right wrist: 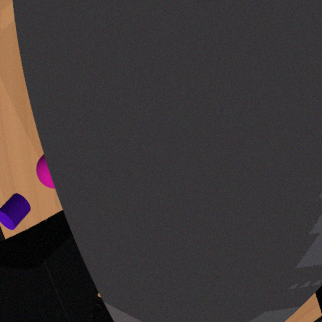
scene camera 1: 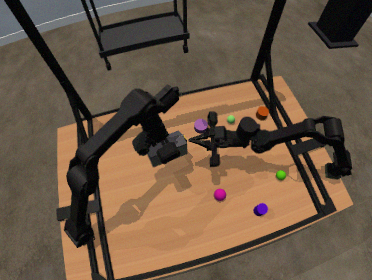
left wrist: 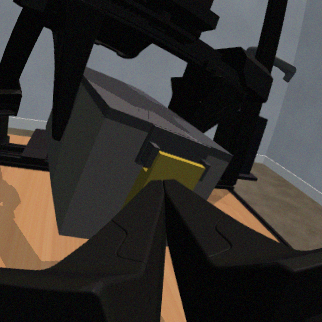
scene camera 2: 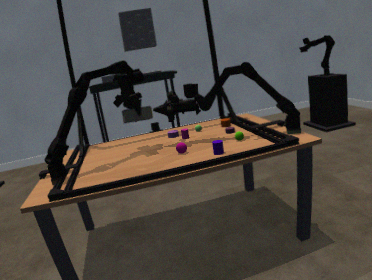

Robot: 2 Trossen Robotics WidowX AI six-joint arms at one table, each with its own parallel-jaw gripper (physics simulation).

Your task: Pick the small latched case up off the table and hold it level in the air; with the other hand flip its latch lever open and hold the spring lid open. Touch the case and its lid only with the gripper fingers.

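Seen in the pictures: left gripper, fingertip midpoint: (right wrist: 177, 320) (scene camera 1: 188, 140) (left wrist: 162, 191) (scene camera 2: 153, 109); right gripper, fingertip midpoint: (right wrist: 208, 198) (scene camera 2: 138, 116); left arm's base at its link origin: (scene camera 1: 333, 170) (scene camera 2: 293, 128); right arm's base at its link origin: (scene camera 1: 85, 234) (scene camera 2: 58, 176).
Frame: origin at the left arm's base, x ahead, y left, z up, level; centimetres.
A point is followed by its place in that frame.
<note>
The small grey case (scene camera 1: 179, 141) @[x 67.5, y 8.9, z 18.7 cm] (scene camera 2: 141, 115) @[x 68.6, y 13.0, z 15.6 cm] (left wrist: 95, 170) @[x 65.0, y 9.3, z 16.4 cm] (right wrist: 175, 150) is held above the table, roughly level in scene camera 2. My right gripper (scene camera 1: 156, 145) (scene camera 2: 134, 108) is shut on it from above. The case fills most of the right wrist view. In the left wrist view its grey lid (left wrist: 145, 107) @[x 69.1, y 8.9, z 18.6 cm] looks closed, and the yellow latch lever (left wrist: 179, 169) @[x 66.1, y 6.4, z 17.1 cm] shows between two dark lugs on the front face. My left gripper (scene camera 1: 190, 140) @[x 64.9, y 6.7, z 16.5 cm] (scene camera 2: 155, 109) @[x 64.9, y 6.7, z 16.5 cm] (left wrist: 162, 191) @[x 64.9, y 6.7, z 16.5 cm] is shut and empty, its tips in front of the lever and hiding its lower part; I cannot tell whether they touch it.
On the table (scene camera 1: 150, 235) @[x 72.5, y 40.0, z -1.9 cm] (scene camera 2: 115, 175) @[x 71.4, y 41.6, z -1.9 cm] are a magenta ball (scene camera 1: 220, 194) @[x 49.9, y 19.8, z 2.8 cm] (scene camera 2: 181, 148) @[x 49.1, y 21.6, z 1.0 cm], a blue-purple cylinder (scene camera 1: 261, 209) @[x 33.7, y 22.8, z 3.1 cm] (scene camera 2: 218, 147) @[x 32.7, y 24.4, z 1.2 cm], a green ball (scene camera 1: 281, 175) @[x 26.1, y 7.4, z 2.0 cm] (scene camera 2: 239, 136) @[x 25.4, y 8.7, z 0.5 cm], a purple disc (scene camera 1: 201, 125) @[x 62.5, y -9.2, z 0.9 cm] (scene camera 2: 173, 134) @[x 61.7, y -6.9, z -0.1 cm] and an orange cylinder (scene camera 1: 262, 112) @[x 35.8, y -21.7, z 1.9 cm] (scene camera 2: 225, 122) @[x 35.1, y -19.9, z 0.9 cm]. Black frame posts stand at both sides.
</note>
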